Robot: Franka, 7 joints.
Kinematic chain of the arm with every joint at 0, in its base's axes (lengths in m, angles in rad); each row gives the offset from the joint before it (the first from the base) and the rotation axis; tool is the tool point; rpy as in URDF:
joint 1: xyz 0 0 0.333 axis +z
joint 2: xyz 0 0 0 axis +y
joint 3: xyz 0 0 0.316 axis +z
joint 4: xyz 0.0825 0 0 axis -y
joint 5: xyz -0.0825 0 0.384 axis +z
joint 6: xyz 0 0 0 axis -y
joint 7: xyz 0.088 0 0 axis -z
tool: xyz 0 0 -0.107 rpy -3.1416 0 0
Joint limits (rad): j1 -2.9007..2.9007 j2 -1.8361..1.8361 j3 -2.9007..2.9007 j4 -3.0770..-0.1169 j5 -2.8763..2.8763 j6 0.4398..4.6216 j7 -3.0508..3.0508
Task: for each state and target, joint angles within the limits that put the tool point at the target. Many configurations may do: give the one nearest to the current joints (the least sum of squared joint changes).
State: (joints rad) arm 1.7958 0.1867 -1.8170 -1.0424 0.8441 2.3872 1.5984
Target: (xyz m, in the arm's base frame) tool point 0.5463 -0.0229 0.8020
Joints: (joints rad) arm 1.7574 0.3203 -2.0800 -1.5019 0.7897 2.1643 1.5984
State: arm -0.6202 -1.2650 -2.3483 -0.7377 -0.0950 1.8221 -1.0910
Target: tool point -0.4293 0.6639 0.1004
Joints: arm -1.2046 -1.4738 -2.6236 -0.5839 -0.1515 1.9561 -1.0910
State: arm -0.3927 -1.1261 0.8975 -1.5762 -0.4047 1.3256 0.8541
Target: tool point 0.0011 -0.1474 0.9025
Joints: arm -0.5022 -0.9687 -0.1113 -1.6415 -0.6002 1.3092 0.8541
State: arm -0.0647 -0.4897 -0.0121 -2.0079 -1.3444 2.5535 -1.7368
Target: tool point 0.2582 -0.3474 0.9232
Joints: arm -0.3192 -0.3810 -0.4344 -1.5391 -1.3369 2.4907 -1.7368
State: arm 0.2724 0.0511 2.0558 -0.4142 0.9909 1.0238 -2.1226
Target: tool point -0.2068 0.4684 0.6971
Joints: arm -0.1769 -0.2110 1.8178 -1.2630 0.7408 0.9367 -2.1226
